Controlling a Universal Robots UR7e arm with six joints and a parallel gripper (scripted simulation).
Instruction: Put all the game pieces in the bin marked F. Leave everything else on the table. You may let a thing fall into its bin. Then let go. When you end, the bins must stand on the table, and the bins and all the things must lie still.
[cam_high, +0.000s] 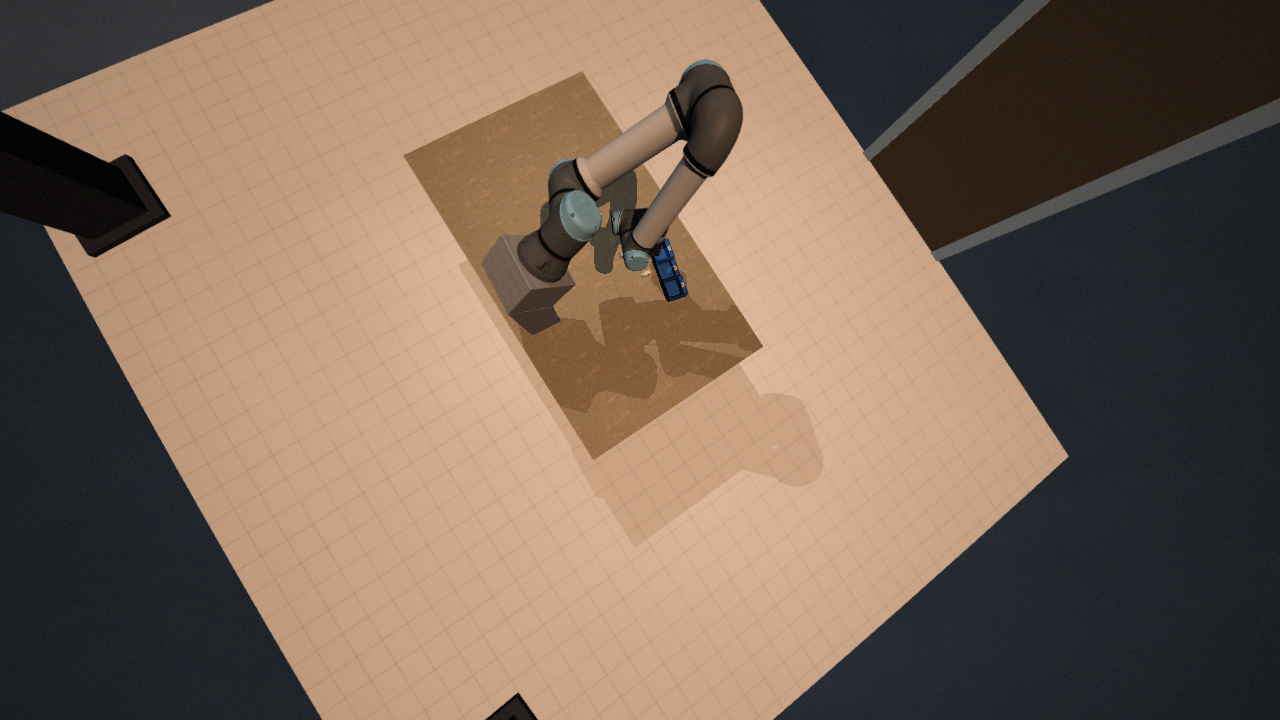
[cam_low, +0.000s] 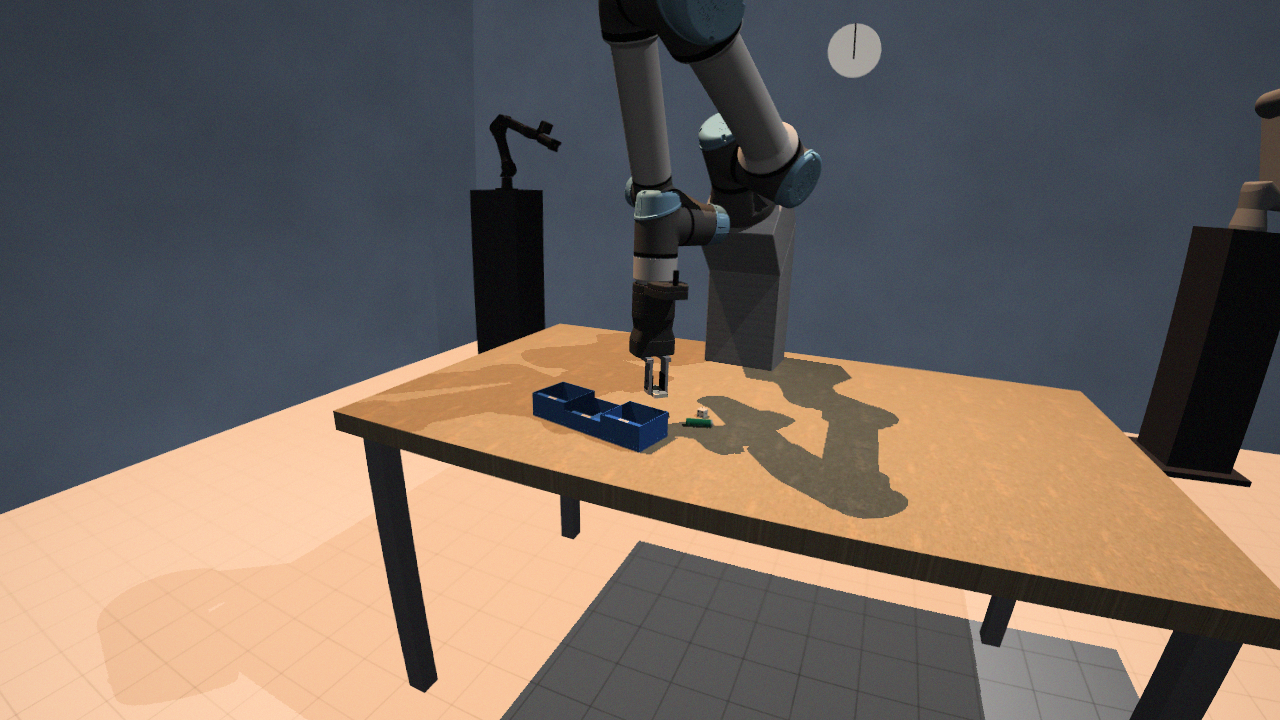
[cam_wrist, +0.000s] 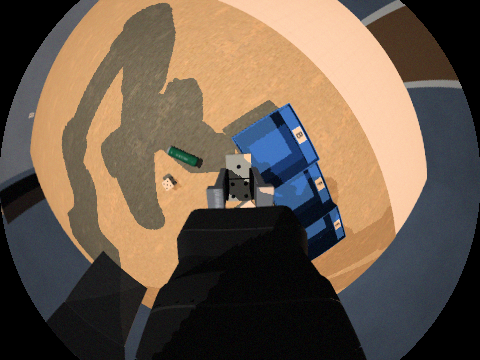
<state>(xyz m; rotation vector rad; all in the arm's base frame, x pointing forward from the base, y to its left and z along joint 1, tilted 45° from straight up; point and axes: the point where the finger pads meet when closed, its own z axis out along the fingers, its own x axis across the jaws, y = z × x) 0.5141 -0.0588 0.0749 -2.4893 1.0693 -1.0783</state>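
Now: the blue bin 100 mm to the right of my hand, 60 mm below it and 30 mm ahead of it. The rest, counted from my hand: pale domino-like tile (10 mm below); then black piece (80 mm below, 60 mm behind); then pale flat block (80 mm below, 50 mm to the right, 50 mm behind).
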